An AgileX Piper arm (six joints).
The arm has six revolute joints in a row. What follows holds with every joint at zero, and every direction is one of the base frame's.
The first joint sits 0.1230 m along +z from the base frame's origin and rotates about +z.
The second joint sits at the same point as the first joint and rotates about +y.
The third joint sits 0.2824 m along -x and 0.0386 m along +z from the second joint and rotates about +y.
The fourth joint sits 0.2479 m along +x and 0.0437 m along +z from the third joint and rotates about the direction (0.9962, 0, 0.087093).
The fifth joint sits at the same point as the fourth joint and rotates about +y.
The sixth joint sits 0.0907 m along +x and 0.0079 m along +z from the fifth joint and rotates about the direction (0.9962, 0, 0.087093).
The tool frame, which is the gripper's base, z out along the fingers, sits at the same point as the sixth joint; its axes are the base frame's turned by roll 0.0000, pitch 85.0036 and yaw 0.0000 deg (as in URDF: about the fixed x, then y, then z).
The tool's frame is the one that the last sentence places.
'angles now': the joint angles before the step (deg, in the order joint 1, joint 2, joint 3, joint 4, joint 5, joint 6). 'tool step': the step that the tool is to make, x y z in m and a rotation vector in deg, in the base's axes. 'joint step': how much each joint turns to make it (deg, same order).
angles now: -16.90 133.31 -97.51 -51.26 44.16 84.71
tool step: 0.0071 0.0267 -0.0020 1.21 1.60 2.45
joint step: 3.23 0.01 0.04 2.25 1.38 -1.71
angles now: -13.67 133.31 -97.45 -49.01 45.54 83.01
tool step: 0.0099 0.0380 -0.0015 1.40 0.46 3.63
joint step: 4.55 0.00 0.00 2.01 0.59 -0.63
